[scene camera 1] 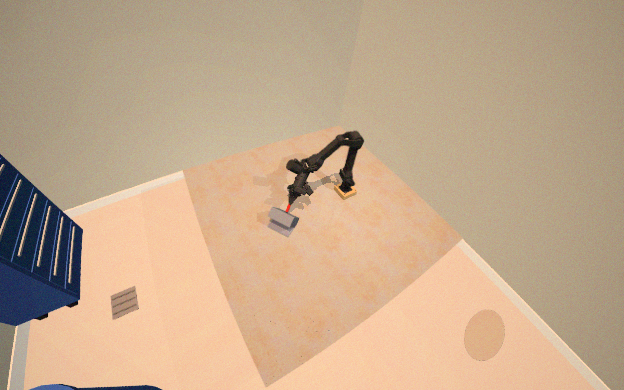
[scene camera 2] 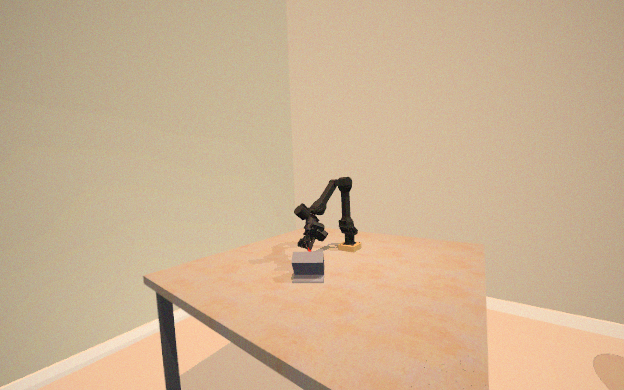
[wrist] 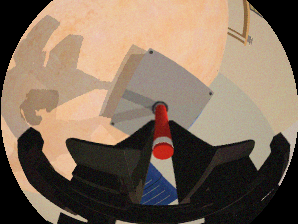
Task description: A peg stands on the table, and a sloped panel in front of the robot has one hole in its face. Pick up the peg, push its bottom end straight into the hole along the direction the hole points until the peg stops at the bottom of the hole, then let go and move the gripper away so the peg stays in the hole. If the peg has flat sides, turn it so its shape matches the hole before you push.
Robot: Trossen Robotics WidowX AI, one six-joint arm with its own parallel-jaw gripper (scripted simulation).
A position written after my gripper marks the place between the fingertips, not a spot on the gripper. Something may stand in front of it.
Observation:
My gripper [wrist: 161, 124] carries a red peg [wrist: 162, 149]. Further things: a grey sloped panel [wrist: 157, 78].

